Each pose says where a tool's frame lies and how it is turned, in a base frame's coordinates. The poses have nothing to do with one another.
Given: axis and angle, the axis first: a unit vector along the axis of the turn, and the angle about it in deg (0 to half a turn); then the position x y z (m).
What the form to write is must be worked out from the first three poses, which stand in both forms.
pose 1, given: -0.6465 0.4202 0.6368 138.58 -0.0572 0.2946 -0.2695
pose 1, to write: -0.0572 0.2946 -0.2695 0.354 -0.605 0.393 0.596
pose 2, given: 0.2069 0.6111 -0.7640 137.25 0.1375 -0.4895 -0.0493
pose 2, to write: 0.1375 -0.4895 -0.0493 0.364 0.193 0.569 -0.711
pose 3, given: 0.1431 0.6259 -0.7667 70.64 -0.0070 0.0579 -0.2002
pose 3, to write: -0.0070 0.0579 -0.2002 0.816 0.083 0.362 -0.443
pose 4, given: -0.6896 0.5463 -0.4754 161.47 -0.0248 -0.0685 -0.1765
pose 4, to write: -0.0248 -0.0685 -0.1765 0.161 -0.681 0.539 -0.469
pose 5, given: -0.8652 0.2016 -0.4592 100.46 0.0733 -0.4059 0.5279
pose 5, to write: 0.0733 -0.4059 0.5279 0.640 -0.665 0.155 -0.353
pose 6, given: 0.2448 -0.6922 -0.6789 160.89 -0.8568 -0.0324 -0.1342
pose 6, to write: -0.8568 -0.0324 -0.1342 0.166 0.241 -0.683 -0.669
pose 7, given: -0.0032 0.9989 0.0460 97.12 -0.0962 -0.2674 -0.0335
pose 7, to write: -0.0962 -0.2674 -0.0335 0.662 -0.002 0.749 0.034
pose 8, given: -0.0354 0.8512 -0.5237 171.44 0.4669 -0.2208 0.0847
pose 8, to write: 0.4669 -0.2208 0.0847 0.075 -0.035 0.849 -0.522
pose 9, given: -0.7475 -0.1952 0.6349 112.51 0.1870 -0.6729 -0.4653
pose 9, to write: 0.1870 -0.6729 -0.4653 0.555 -0.622 -0.162 0.528
